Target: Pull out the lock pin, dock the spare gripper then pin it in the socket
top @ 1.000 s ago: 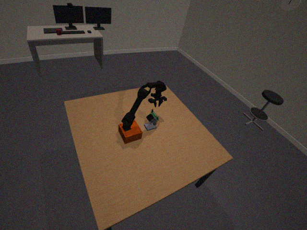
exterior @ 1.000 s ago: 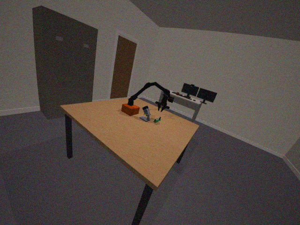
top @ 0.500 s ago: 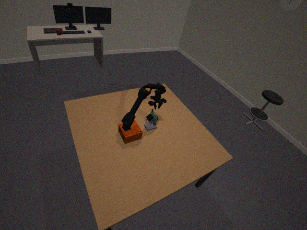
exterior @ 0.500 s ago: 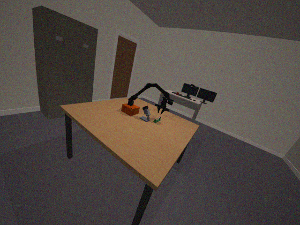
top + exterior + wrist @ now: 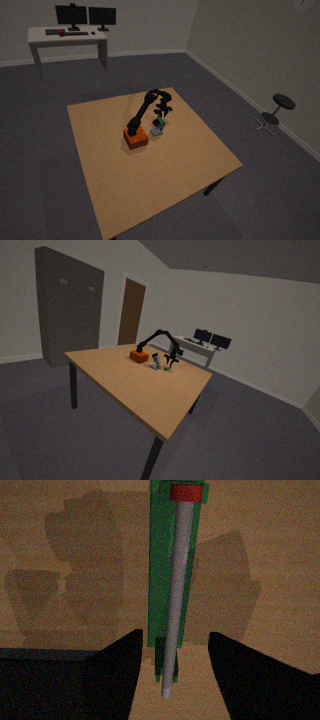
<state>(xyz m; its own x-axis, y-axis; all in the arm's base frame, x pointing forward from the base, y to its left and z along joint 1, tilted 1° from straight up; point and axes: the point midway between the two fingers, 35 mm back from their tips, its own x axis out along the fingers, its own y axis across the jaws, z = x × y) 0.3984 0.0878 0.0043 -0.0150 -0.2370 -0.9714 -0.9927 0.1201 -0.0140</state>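
Right now the green holder is 4 cm below my gripper tip and 1 cm to the left of it. From my gripper tip the other things lie so: spare gripper 13 cm behind, 10 cm to the right, 6 cm above; grey mount 11 cm behind, 10 cm to the right, 1 cm below.
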